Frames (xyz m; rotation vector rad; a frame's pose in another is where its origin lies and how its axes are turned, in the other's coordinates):
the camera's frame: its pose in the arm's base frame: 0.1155 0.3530 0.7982 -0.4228 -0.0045 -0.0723
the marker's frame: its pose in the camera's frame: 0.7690 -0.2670 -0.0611 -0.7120 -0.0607 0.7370
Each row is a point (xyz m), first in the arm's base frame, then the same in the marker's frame.
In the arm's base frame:
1: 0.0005 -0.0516 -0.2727
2: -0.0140 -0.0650 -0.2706
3: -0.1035 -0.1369 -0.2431
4: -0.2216 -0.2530 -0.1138
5: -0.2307 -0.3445 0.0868
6: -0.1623 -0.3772 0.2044
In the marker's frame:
1: -0.2429 1.3569 -0.3860
2: -0.2612 1.3599 -0.3930
3: -0.3757 1.3699 -0.4203
4: -0.5750 1.3045 -0.4319
5: -0.7070 1.1284 -0.4160
6: -0.7167 0.9891 -0.4065

